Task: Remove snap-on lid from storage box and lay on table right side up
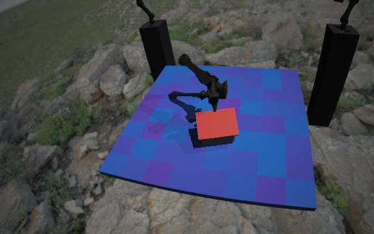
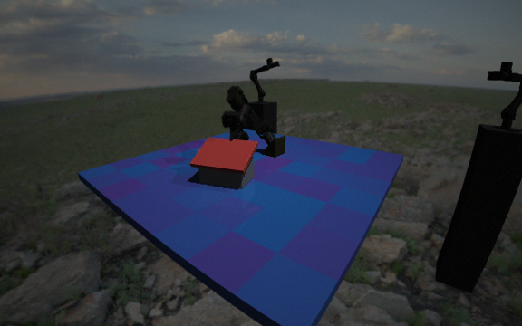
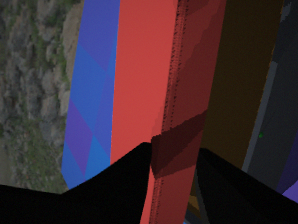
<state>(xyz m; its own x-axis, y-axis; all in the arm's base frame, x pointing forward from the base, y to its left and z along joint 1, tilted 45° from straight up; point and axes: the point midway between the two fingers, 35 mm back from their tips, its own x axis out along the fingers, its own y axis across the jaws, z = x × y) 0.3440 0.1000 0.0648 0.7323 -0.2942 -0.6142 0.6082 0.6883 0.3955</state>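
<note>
My gripper tip is now 70 mm short of the red lid, 30 mm above it and 20 mm to the right of it. Also, from my gripper tip: storage box (110 mm below, 50 mm ahead, 20 mm to the left).
</note>
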